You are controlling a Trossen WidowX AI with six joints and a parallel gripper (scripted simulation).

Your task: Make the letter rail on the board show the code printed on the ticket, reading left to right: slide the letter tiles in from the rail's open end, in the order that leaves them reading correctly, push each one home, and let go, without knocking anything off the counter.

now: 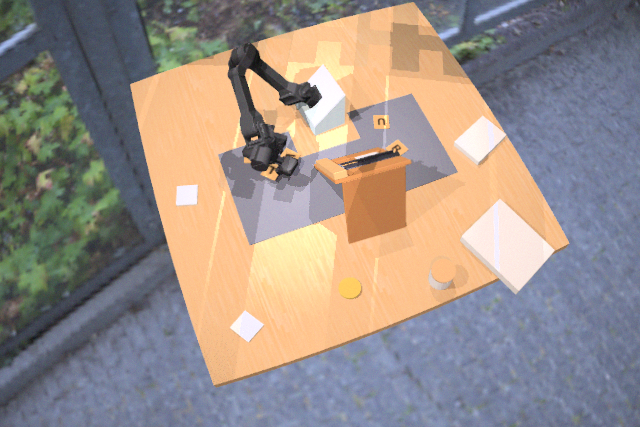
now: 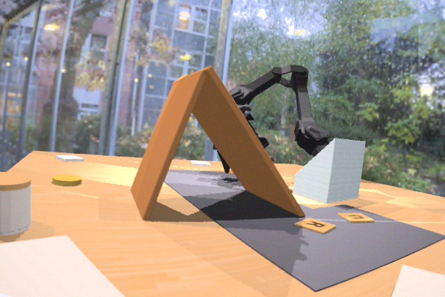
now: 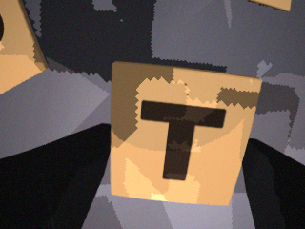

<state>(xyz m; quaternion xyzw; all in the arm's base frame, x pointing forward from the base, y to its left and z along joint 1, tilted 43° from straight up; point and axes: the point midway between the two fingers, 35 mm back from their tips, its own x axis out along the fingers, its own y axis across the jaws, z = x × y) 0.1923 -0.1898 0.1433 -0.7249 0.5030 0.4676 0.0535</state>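
Now: gripper tip 120 mm short of the white ticket, 300 mm to the right of it and 60 mm below it. From my gripper tip the other things lie so: t tile (right at my gripper tip); then grey mat (10 mm ahead, 230 mm to the left, 20 mm below).
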